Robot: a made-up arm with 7 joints. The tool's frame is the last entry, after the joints. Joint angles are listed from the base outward.
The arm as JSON. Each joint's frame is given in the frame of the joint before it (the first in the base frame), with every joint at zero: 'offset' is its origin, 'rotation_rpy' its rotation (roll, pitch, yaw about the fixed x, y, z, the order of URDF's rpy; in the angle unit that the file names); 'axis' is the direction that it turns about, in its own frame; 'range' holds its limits. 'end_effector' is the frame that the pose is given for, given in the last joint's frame.
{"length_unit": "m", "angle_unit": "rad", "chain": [
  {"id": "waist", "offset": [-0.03, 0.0, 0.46], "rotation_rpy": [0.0, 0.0, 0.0], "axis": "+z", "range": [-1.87, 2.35]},
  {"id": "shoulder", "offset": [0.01, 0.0, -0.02], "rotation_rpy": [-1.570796, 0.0, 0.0], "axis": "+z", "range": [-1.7, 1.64]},
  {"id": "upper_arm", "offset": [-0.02, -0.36, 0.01], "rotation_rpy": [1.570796, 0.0, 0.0], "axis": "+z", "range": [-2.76, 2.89]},
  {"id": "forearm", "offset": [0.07, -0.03, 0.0], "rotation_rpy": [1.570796, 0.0, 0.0], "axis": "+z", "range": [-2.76, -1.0]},
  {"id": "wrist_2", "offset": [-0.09, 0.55, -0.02], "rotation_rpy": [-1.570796, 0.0, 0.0], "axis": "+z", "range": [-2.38, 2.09]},
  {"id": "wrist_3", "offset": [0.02, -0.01, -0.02], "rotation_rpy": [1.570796, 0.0, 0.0], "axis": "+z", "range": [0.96, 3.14]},
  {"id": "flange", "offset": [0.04, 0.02, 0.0], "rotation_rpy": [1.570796, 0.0, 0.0], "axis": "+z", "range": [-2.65, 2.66]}
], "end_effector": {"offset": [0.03, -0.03, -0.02], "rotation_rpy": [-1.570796, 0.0, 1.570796]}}
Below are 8 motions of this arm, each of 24 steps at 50 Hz.
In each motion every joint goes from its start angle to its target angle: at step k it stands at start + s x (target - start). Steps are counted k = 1, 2, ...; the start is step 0. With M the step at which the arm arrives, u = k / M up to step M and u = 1 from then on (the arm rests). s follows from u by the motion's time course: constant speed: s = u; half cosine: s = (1 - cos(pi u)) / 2; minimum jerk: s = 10 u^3 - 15 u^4 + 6 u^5.
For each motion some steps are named. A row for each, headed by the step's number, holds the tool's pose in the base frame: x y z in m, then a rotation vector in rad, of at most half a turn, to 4 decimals.
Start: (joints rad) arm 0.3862 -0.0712 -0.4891 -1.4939 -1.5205 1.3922 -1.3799
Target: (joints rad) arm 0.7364 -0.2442 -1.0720 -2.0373 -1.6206 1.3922 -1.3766
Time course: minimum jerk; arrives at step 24
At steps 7, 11, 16, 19, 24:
7: 0.5358 -0.0924 0.9095 0.0598 -0.2641 -0.3231
11: 0.5255 -0.1424 0.8412 0.0694 -0.1453 -0.3809
16: 0.5009 -0.1994 0.7347 0.1090 0.0339 -0.4413
19: 0.4878 -0.2162 0.6890 0.1321 0.1102 -0.4579
24: 0.4813 -0.2223 0.6682 0.1435 0.1451 -0.4639

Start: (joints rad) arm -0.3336 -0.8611 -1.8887 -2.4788 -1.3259 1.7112 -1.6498
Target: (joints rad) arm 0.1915 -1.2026 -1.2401 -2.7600 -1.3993 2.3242 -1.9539
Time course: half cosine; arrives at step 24
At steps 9, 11, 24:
9: -0.0946 -0.4051 0.3734 1.5738 -0.3481 -0.7034
11: -0.0385 -0.3977 0.3972 1.5159 -0.2966 -0.4621
24: 0.1393 -0.2809 0.4968 1.1523 -0.0858 0.5722

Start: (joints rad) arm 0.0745 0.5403 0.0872 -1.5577 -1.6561 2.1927 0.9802
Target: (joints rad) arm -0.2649 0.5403 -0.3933 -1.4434 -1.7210 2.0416 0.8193
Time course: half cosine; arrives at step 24
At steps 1, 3, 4, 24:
1: 0.7390 0.1723 0.5274 0.8996 -1.8725 0.1697
3: 0.7439 0.1532 0.5281 0.8629 -1.8814 0.1680
4: 0.7478 0.1367 0.5288 0.8314 -1.8885 0.1664
24: 0.6762 -0.3926 0.5900 -0.1949 -1.8799 0.0477

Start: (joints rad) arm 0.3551 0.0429 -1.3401 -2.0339 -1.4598 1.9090 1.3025
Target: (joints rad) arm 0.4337 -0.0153 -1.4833 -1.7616 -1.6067 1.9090 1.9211
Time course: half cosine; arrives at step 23
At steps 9, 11, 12, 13, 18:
9: 0.3415 -0.5358 0.7058 -0.9278 -2.6251 -0.4043
11: 0.3357 -0.5410 0.7309 -0.9765 -2.7250 -0.3302
12: 0.3324 -0.5433 0.7436 -1.0010 -2.7754 -0.2901
13: 0.3288 -0.5453 0.7562 -1.0249 -2.8247 -0.2489
18: 0.3113 -0.5516 0.8078 1.0615 2.8640 0.0535

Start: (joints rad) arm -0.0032 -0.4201 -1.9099 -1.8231 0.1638 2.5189 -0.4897
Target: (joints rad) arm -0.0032 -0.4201 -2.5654 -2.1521 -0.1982 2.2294 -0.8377
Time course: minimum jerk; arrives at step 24
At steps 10, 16, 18, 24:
10: -0.4450 -0.5175 0.5729 -0.1077 2.4868 1.6231
16: -0.5186 -0.3988 0.4425 -0.1711 2.1649 2.0294
18: -0.5297 -0.3645 0.4147 -0.2048 2.0716 2.1013
24: -0.5378 -0.3295 0.3892 -0.2435 1.9776 2.1600

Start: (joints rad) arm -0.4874 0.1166 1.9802 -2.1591 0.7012 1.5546 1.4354
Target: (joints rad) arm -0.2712 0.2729 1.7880 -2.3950 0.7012 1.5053 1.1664
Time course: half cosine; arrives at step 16
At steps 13, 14, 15, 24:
13: 0.0325 0.5646 0.4469 0.1121 -0.5568 -1.0280
14: 0.0296 0.5612 0.4412 0.1045 -0.5427 -1.0178
15: 0.0277 0.5591 0.4376 0.0997 -0.5340 -1.0115
24: 0.0271 0.5583 0.4364 0.0981 -0.5311 -1.0094

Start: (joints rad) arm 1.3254 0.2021 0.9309 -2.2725 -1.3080 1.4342 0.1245
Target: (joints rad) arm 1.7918 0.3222 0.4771 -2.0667 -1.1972 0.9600 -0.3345
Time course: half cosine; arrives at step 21
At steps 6, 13, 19, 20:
6: -0.4173 0.4521 0.3982 0.7618 -0.3099 1.7258
13: -0.4229 0.4766 0.3902 0.4048 -0.3121 1.6553
19: -0.4269 0.4892 0.3852 0.1978 -0.3066 1.5840
20: -0.4272 0.4899 0.3849 0.1864 -0.3062 1.5793

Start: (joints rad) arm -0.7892 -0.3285 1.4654 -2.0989 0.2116 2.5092 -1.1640
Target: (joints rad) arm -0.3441 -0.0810 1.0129 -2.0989 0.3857 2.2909 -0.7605
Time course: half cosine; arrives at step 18
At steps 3, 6, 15, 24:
3: 0.3618 0.4287 0.6489 1.6626 -0.2413 0.4871
6: 0.3679 0.4220 0.6639 1.7397 -0.2717 0.3533
15: 0.4094 0.3977 0.6746 1.8973 -0.2997 -0.2230
24: 0.4145 0.3959 0.6717 1.8991 -0.2967 -0.2833

